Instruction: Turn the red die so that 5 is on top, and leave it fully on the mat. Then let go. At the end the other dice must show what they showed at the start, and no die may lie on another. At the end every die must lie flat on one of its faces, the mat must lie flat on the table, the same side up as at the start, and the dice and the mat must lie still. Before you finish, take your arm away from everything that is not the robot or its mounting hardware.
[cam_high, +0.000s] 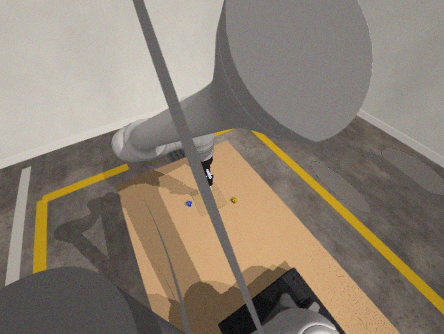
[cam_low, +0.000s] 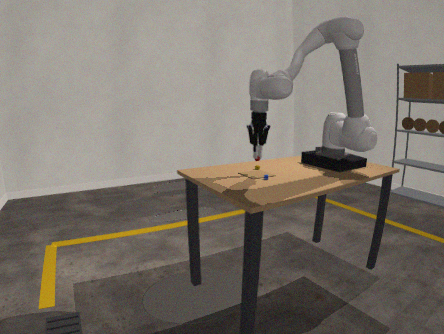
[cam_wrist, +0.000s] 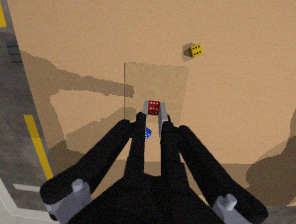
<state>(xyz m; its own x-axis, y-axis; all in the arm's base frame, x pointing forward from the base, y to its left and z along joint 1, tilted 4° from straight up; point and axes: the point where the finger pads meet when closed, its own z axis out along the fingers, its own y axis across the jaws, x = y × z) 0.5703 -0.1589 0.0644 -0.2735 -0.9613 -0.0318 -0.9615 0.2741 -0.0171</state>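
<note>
The red die lies 4 cm below my hand. The rest, counted from my hand: tan mat: 12 cm below; then yellow die: 11 cm below, 10 cm behind, 8 cm to the right; then blue die: 11 cm below, 9 cm to the left, 3 cm ahead.
</note>
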